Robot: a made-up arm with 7 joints. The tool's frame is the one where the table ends. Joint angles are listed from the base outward.
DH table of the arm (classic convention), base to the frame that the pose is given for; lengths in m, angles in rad. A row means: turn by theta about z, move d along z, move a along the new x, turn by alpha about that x. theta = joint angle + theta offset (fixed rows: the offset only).
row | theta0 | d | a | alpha
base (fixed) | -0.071 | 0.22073 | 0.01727 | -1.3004
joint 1 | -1.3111 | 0.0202 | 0.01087 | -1.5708
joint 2 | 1.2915 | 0.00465 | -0.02 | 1.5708
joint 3 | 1.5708 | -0.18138 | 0.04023 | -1.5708
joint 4 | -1.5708 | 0.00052 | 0.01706 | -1.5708
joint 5 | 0 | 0.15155 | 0.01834 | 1.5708
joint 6 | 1.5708 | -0.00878 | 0.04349 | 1.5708
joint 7 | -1.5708 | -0.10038 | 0.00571 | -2.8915
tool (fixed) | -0.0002 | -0.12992 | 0 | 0
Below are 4 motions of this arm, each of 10 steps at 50 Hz.
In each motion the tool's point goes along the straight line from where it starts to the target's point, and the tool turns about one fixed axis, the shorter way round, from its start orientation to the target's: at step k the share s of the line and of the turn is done. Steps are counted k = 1, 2, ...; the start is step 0. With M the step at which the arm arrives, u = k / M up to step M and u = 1 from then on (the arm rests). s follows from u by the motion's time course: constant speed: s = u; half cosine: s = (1 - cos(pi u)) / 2; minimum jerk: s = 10 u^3 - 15 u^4 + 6 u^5.
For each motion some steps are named. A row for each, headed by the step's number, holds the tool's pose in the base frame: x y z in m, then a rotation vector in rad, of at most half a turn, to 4 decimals.
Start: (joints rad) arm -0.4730 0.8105 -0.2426 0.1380 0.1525 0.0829 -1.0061
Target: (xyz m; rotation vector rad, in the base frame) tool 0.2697 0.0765 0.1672 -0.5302 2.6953 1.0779
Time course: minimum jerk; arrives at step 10
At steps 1, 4, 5, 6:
1: 0.2672 0.0719 0.1663 -0.4378 2.6521 1.0171
4: 0.2680 0.0733 0.1666 -0.4663 2.6659 1.0360
5: 0.2684 0.0742 0.1667 -0.4832 2.6740 1.0471
6: 0.2689 0.0750 0.1669 -0.5003 2.6819 1.0584

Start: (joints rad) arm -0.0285 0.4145 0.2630 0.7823 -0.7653 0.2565 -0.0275
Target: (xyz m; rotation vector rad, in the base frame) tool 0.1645 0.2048 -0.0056 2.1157 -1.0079 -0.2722
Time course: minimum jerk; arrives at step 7
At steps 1, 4, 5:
1: 0.1649 0.2009 -0.0043 2.1423 -0.9911 -0.2956
4: 0.1646 0.2033 -0.0051 2.1257 -1.0016 -0.2810
5: 0.1646 0.2042 -0.0054 2.1197 -1.0054 -0.2757

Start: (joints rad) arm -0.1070 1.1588 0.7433 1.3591 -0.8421 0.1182 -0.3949
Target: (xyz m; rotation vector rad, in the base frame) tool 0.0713 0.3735 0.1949 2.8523 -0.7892 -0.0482
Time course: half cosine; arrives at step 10
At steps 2, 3, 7, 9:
2: 0.0965 0.3692 0.2033 2.8580 -0.7921 0.0425
3: 0.0934 0.3697 0.2023 2.8575 -0.7918 0.0314
7: 0.0770 0.3725 0.1968 2.8538 -0.7899 -0.0276
9: 0.0720 0.3734 0.1951 2.8525 -0.7893 -0.0458

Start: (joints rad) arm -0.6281 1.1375 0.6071 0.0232 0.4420 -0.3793 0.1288
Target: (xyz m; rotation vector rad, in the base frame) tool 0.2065 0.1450 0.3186 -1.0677 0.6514 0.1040
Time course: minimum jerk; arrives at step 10
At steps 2, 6, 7, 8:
2: 0.2015 0.1489 0.3345 -1.0912 0.5478 0.2262
6: 0.2048 0.1463 0.3239 -1.0761 0.6167 0.1453
7: 0.2056 0.1457 0.3213 -1.0721 0.6336 0.1252
8: 0.2062 0.1452 0.3196 -1.0693 0.6451 0.1115

